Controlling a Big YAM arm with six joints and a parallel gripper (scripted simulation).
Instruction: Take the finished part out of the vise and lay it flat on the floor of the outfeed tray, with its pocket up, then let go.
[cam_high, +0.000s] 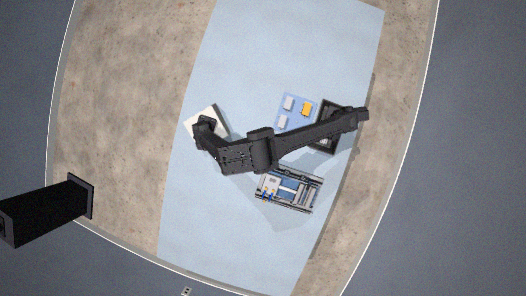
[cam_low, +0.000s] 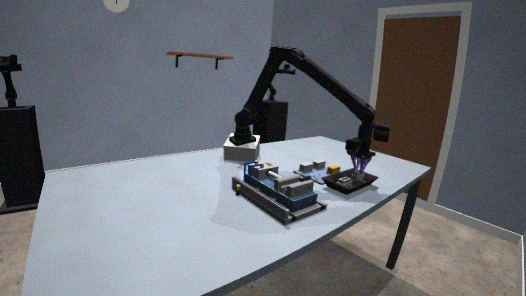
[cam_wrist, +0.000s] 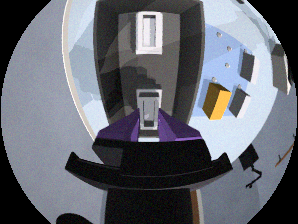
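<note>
My gripper is now 130 mm past the orange block, 10 mm to the left of it and 40 mm above it. Round my hand: blue plate (160 mm behind, 50 mm to the right, 60 mm below).
</note>
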